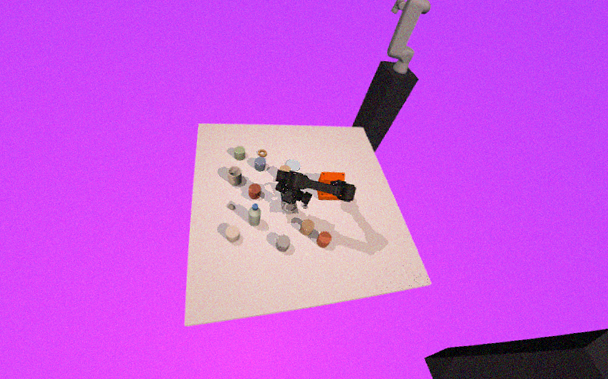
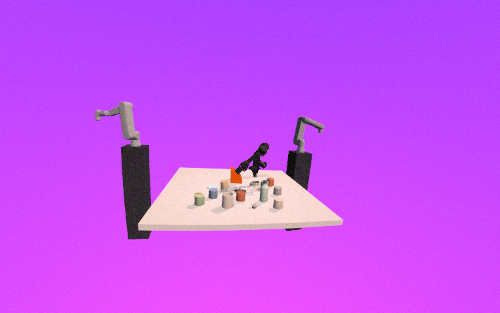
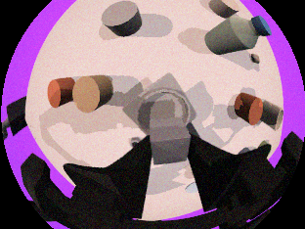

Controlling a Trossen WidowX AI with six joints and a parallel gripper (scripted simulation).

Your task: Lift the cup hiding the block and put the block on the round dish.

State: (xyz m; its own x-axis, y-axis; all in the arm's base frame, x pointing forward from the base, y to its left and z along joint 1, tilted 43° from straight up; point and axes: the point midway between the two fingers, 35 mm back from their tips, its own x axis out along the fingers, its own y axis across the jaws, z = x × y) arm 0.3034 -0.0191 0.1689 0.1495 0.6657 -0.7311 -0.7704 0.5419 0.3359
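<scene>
Right now the pale round dish is 120 mm behind my gripper tip, 360 mm to the right of it and 140 mm below it. The rest, counted from my gripper tip: tan cup (80 mm behind, 140 mm to the left, 110 mm below); grey balance (10 mm behind, 120 mm to the right, 100 mm below); green bottle (200 mm ahead, 20 mm to the left, 30 mm below).
</scene>
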